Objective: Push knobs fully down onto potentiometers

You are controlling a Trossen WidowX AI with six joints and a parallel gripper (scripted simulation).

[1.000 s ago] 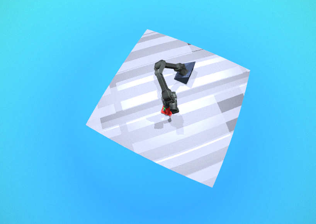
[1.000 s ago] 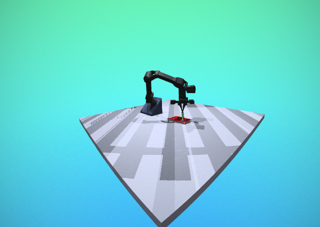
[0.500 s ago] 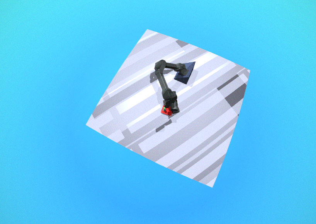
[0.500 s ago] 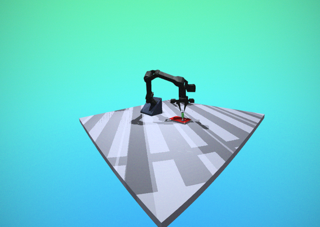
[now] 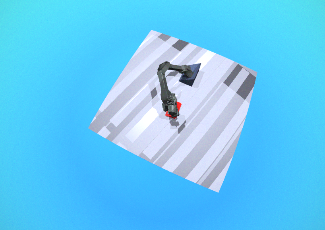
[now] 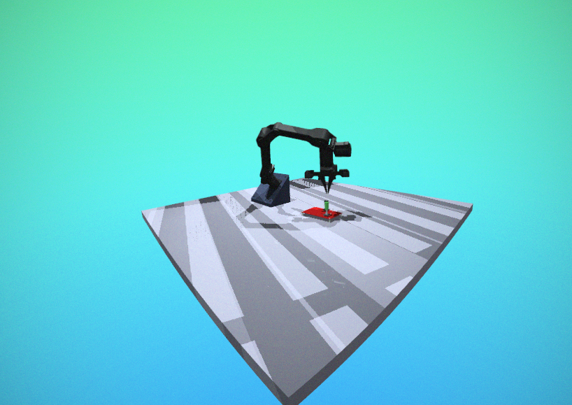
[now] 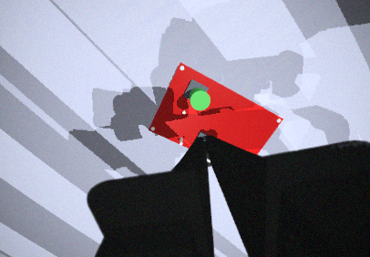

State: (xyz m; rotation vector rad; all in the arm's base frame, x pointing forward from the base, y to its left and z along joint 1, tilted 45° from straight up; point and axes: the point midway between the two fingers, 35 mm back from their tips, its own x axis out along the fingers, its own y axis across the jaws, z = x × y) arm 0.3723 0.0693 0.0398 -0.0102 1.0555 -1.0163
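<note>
The green knob is 2 cm ahead of my gripper tip, 2 cm to the right of it and 5 cm below it. The rest, counted from my gripper tip: potentiometer 4 cm behind, 3 cm to the left, 7 cm below.
</note>
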